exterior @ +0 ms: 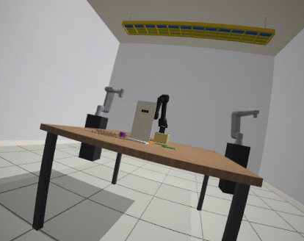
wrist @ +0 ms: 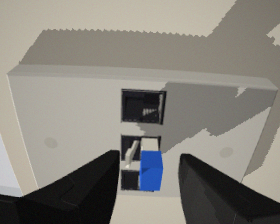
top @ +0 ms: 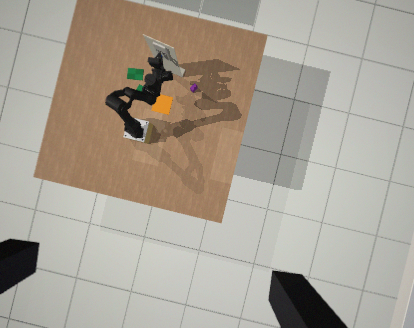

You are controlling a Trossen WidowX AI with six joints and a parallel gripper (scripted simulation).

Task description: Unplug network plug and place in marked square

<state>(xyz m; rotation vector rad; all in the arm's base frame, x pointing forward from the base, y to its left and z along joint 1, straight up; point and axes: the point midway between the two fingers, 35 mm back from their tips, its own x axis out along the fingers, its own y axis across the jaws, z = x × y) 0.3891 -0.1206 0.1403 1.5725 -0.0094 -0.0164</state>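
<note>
Right now my gripper tip is 240 mm above the orange square, 200 mm past it and 20 mm to the right of it. The rest, counted from my gripper tip: thin pale tab (10 mm ahead, 10 mm above); then upright panel (90 mm below, 30 mm ahead, 10 mm to the right); then network plug (10 mm ahead).
</note>
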